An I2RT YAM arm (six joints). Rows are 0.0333 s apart.
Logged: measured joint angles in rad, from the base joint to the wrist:
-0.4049 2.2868 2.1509 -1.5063 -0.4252 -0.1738
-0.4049 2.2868 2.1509 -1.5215 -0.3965 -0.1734
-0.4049 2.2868 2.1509 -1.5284 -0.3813 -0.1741
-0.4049 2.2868 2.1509 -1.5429 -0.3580 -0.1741
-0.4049 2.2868 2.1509 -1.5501 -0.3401 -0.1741
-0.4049 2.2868 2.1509 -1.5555 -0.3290 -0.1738
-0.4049 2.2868 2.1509 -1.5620 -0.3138 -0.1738
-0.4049 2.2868 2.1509 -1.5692 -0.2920 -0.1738
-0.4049 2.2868 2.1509 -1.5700 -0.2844 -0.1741
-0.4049 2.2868 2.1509 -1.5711 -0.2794 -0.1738
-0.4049 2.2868 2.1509 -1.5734 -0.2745 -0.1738
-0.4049 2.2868 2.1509 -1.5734 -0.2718 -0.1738
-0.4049 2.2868 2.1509 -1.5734 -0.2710 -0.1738
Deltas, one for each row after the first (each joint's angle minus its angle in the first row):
0.0000 0.0000 0.0000 -0.0152 0.0287 0.0004
0.0000 0.0000 0.0000 -0.0221 0.0439 -0.0003
0.0000 0.0000 0.0000 -0.0366 0.0672 -0.0003
0.0000 0.0000 0.0000 -0.0438 0.0851 -0.0003
0.0000 0.0000 0.0000 -0.0492 0.0962 0.0000
0.0000 0.0000 0.0000 -0.0557 0.1114 0.0000
0.0000 0.0000 0.0000 -0.0629 0.1332 0.0000
0.0000 0.0000 0.0000 -0.0637 0.1408 -0.0003
0.0000 0.0000 0.0000 -0.0648 0.1458 0.0000
0.0000 0.0000 0.0000 -0.0671 0.1507 0.0000
0.0000 0.0000 0.0000 -0.0671 0.1534 0.0000
0.0000 0.0000 0.0000 -0.0671 0.1542 0.0000

